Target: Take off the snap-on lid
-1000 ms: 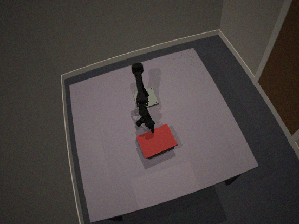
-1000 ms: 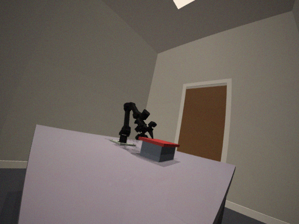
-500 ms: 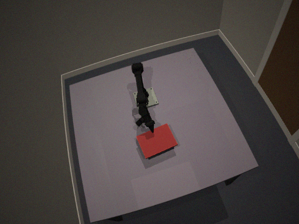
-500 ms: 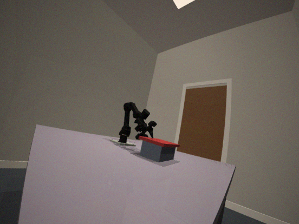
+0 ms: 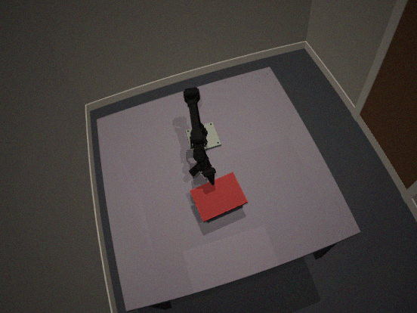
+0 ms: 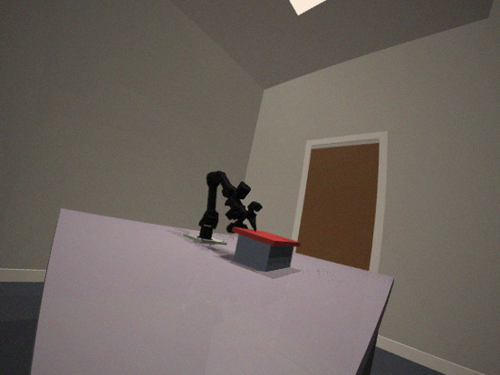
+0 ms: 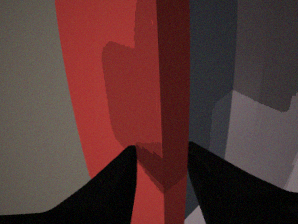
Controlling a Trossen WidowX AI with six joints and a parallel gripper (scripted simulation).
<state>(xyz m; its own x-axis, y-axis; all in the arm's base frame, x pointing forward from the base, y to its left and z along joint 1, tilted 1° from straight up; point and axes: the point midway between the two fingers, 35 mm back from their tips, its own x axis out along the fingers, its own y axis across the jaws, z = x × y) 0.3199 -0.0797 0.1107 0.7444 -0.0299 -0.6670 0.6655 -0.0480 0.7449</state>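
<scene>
Now: gripper tip 8 cm short of the red lid. Also, from my gripper tip: grey storage box: 8 cm ahead, 6 cm below.
</scene>
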